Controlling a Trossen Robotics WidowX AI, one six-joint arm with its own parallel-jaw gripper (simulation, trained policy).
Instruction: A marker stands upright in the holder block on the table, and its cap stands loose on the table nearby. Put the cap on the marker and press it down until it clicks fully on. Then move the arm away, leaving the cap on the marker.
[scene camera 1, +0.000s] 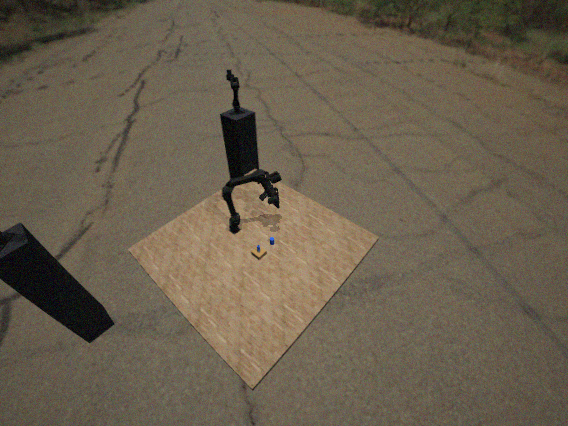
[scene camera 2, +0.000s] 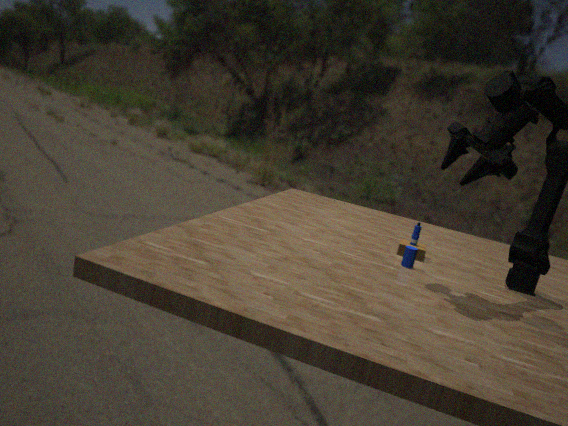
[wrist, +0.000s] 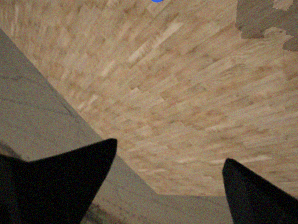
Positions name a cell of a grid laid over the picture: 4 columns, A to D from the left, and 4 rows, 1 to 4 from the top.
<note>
In view: the gripper (scene camera 2: D2).
The gripper also shows in the wrist view (wrist: C3).
</note>
